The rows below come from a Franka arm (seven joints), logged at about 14 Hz.
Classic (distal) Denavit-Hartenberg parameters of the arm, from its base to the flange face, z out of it. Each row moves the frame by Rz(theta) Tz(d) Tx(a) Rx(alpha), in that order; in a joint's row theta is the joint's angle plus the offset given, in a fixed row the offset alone. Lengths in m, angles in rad.
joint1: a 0  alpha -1.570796  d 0.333  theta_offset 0
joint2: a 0  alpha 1.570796  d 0  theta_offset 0
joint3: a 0.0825  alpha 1.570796  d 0.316  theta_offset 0
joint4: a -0.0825  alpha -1.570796  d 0  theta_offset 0
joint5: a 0  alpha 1.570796  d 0.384  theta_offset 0
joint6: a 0.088  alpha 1.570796  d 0  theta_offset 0
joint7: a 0  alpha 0  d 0.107  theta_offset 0
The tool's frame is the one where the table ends.
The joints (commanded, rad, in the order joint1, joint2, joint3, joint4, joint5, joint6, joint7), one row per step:
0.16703, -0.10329, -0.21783, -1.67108, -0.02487, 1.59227, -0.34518
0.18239, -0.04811, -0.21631, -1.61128, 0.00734, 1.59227, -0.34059
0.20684, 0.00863, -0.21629, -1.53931, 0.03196, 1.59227, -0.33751
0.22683, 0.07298, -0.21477, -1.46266, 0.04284, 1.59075, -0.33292
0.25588, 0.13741, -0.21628, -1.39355, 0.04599, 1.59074, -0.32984
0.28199, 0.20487, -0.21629, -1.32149, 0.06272, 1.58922, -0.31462
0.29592, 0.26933, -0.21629, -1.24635, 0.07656, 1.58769, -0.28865
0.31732, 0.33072, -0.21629, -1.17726, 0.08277, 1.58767, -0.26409
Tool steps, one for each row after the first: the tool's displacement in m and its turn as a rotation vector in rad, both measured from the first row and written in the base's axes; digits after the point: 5 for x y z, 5 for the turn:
0.01815, 0.01477, -0.00027, 0.02010, -0.00673, 0.01143
0.03640, 0.03398, 0.00340, 0.03227, -0.02333, 0.03300
0.05583, 0.05188, 0.00377, 0.02972, -0.03512, 0.05119
0.07418, 0.07387, -0.00066, 0.01966, -0.04084, 0.07761
0.09188, 0.09802, -0.00695, 0.02345, -0.04490, 0.09192
0.10821, 0.11527, -0.01131, 0.02585, -0.05484, 0.08458
0.12214, 0.13689, -0.01766, 0.02199, -0.06348, 0.08651

